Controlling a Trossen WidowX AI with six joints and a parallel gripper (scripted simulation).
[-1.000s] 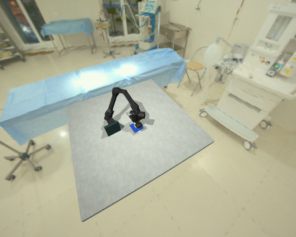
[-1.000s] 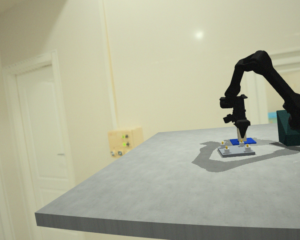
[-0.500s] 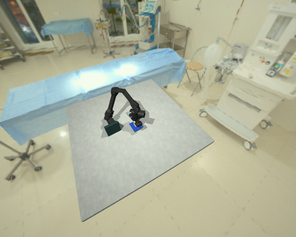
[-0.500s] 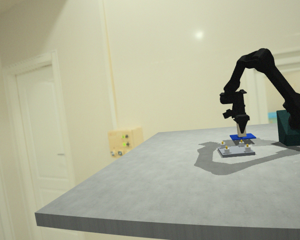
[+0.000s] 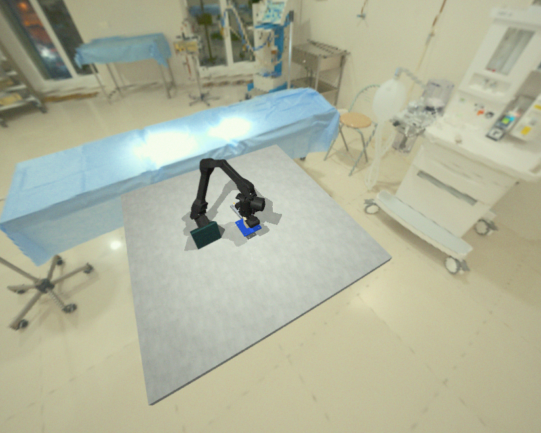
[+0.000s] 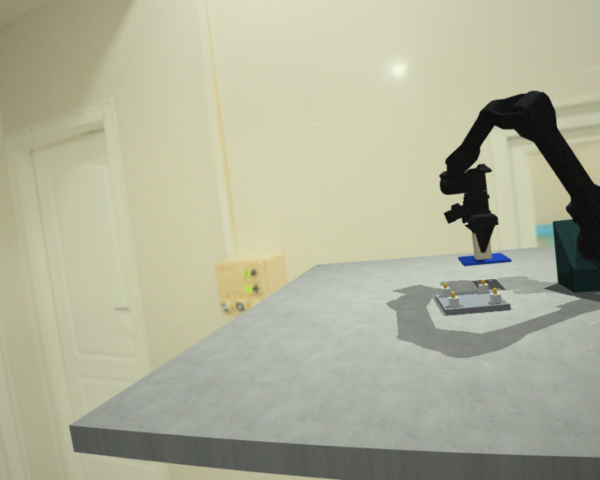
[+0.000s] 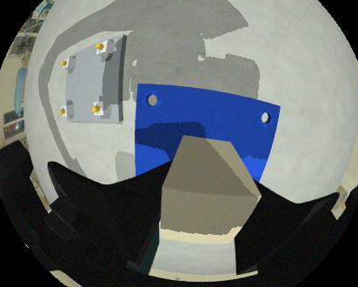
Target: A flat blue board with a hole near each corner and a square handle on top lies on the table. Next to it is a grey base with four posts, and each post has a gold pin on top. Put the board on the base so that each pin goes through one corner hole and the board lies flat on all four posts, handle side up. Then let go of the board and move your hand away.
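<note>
My gripper tip is now 190 mm to the right of the grey base, 80 mm above it and 40 mm short of it. From my gripper tip the other things lie so: blue board: right at my gripper tip.
</note>
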